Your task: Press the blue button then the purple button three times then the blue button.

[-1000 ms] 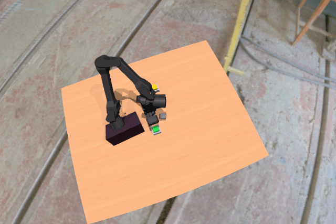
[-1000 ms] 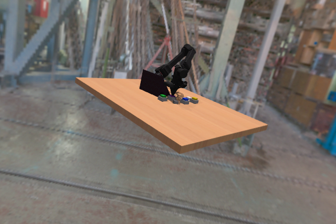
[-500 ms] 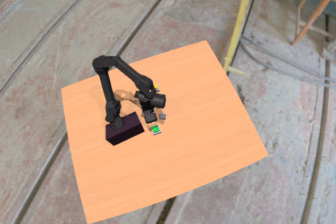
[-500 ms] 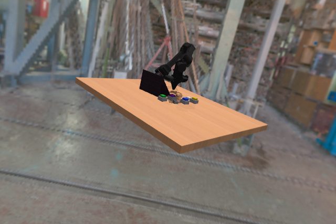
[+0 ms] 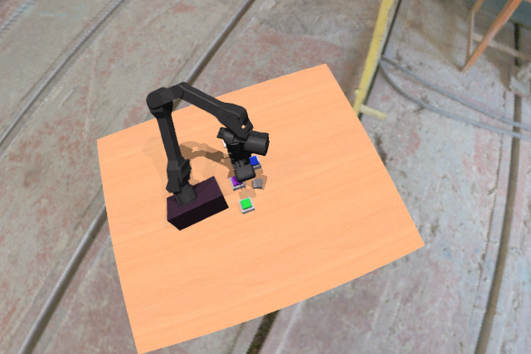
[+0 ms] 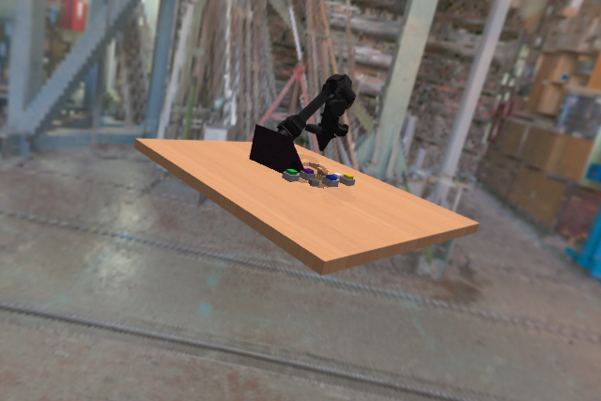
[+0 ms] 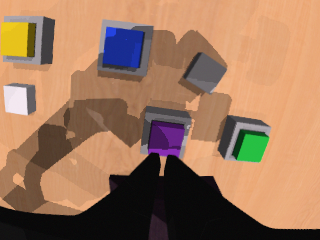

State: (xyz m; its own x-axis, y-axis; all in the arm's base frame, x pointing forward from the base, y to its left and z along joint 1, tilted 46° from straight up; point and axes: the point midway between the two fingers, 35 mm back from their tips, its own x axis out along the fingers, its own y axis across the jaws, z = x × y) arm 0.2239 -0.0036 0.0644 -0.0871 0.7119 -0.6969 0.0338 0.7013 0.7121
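The blue button lies 5 cm ahead of my gripper tip, 4 cm to the left of it and 10 cm below it. Round my gripper tip: grey block (4 cm ahead, 5 cm to the right, 12 cm below); purple button (3 cm behind, 1 cm to the right, 10 cm below); green button (3 cm behind, 11 cm to the right, 10 cm below).
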